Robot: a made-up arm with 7 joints. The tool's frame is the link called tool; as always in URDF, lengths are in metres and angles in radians. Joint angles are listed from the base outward.
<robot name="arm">
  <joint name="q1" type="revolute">
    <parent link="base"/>
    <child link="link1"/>
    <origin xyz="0 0 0.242" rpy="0 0 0"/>
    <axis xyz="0 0 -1"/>
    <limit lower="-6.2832" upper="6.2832"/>
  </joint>
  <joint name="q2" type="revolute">
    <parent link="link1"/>
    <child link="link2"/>
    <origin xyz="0 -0.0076 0.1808" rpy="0 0 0"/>
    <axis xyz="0 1 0"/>
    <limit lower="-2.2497" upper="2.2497"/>
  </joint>
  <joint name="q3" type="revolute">
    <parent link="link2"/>
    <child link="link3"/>
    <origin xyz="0 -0.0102 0.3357" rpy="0 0 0"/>
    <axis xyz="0 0 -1"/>
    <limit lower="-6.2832" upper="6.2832"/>
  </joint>
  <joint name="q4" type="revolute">
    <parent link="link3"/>
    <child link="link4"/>
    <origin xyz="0 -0.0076 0.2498" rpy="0 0 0"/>
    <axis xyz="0 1 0"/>
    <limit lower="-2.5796" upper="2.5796"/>
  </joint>
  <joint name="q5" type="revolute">
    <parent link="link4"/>
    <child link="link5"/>
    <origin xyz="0 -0.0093 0.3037" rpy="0 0 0"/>
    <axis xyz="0 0 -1"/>
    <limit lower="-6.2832" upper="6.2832"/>
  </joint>
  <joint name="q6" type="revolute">
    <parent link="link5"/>
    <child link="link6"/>
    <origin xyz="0 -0.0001 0.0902" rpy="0 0 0"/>
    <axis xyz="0 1 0"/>
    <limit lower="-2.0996" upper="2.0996"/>
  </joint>
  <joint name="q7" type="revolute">
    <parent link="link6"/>
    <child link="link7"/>
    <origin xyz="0 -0.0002 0.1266" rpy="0 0 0"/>
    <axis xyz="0 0 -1"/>
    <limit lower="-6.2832" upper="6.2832"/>
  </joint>
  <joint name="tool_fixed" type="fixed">
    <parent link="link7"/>
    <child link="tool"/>
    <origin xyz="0 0 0" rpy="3.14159 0 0"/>
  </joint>
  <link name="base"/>
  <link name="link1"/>
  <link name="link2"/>
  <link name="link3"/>
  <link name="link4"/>
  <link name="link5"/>
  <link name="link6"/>
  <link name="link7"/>
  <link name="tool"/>
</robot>
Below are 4 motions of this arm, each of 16 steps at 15 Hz.
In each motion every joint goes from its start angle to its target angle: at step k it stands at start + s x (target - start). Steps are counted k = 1, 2, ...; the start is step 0. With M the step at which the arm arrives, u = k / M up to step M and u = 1 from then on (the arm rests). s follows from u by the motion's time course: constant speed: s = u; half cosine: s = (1 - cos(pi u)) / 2; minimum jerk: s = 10 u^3 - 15 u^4 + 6 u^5.
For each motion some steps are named. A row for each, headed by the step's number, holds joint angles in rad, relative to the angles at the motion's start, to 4 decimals.
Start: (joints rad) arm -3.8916 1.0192 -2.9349 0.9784 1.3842 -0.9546 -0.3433
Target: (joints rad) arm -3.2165 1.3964 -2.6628 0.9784 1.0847 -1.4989 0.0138
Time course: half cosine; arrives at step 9
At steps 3, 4, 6, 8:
3: 0.1688 0.0943 0.0680 0.0000 -0.0749 -0.1361 0.0893
4: 0.2789 0.1558 0.1124 0.0000 -0.1237 -0.2249 0.1475
6: 0.5063 0.2829 0.2041 0.0000 -0.2246 -0.4082 0.2678
8: 0.6547 0.3658 0.2639 0.0000 -0.2905 -0.5279 0.3463

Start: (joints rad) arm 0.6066 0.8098 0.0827 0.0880 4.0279 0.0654 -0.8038
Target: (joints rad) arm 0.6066 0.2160 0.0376 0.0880 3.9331 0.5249 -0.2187
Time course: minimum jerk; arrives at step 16
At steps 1, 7, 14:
1: 0.0000 -0.0013 -0.0001 0.0000 -0.0002 0.0010 0.0013
7: 0.0000 -0.2280 -0.0173 0.0000 -0.0364 0.1765 0.2247
14: 0.0000 -0.5843 -0.0444 0.0000 -0.0933 0.4521 0.5757

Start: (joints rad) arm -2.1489 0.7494 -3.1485 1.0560 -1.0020 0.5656 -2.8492
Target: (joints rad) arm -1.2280 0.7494 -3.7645 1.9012 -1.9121 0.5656 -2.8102
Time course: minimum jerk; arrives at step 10
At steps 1, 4, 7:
1: 0.0079 0.0000 -0.0053 0.0072 -0.0078 0.0000 0.0003
4: 0.2923 0.0000 -0.1955 0.2683 -0.2889 0.0000 0.0124
7: 0.7707 0.0000 -0.5155 0.7074 -0.7617 0.0000 0.0326

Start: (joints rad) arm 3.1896 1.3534 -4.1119 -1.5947 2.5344 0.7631 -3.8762
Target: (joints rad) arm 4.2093 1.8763 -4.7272 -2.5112 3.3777 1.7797 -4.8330
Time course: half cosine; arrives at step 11
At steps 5, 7, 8, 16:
5: 0.4373 0.2242 -0.2639 -0.3930 0.3616 0.4360 -0.4103
7: 0.7216 0.3701 -0.4355 -0.6486 0.5968 0.7195 -0.6771
8: 0.8437 0.4327 -0.5091 -0.7583 0.6978 0.8412 -0.7917
16: 1.0197 0.5229 -0.6153 -0.9165 0.8433 1.0166 -0.9568

